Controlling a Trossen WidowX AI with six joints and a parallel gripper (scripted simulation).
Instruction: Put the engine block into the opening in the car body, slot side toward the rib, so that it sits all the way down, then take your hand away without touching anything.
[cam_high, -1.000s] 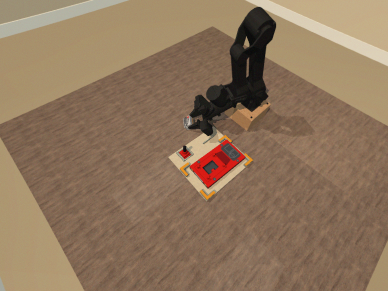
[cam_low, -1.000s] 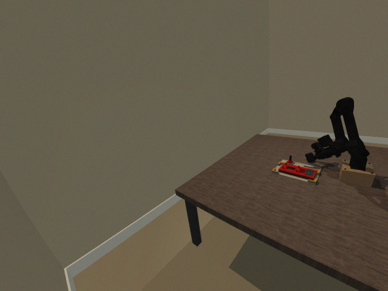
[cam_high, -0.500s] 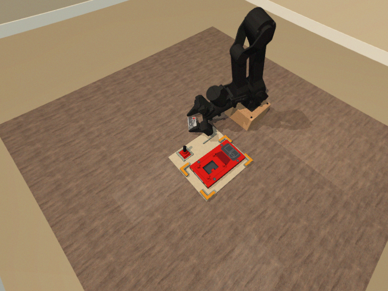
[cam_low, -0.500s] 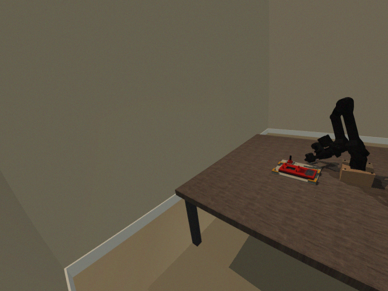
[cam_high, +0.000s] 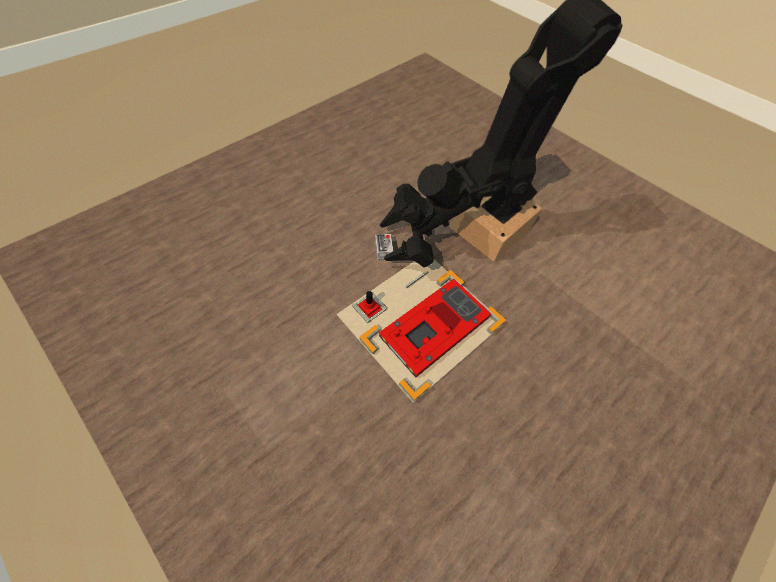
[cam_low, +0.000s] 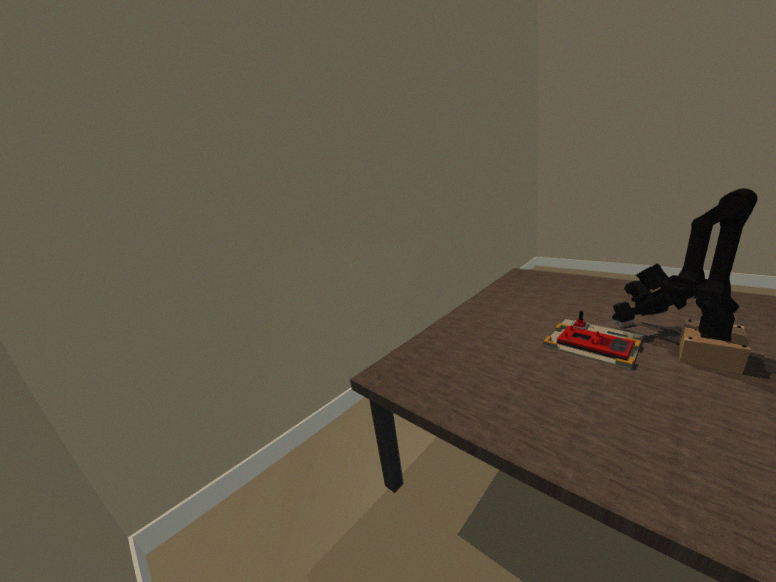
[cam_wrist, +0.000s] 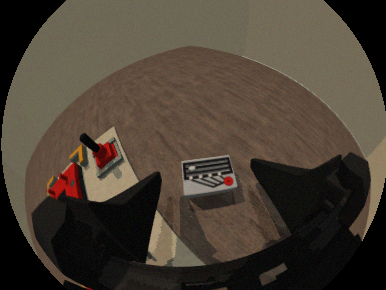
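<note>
Right now the engine block is 20 mm below my gripper tip.
</note>
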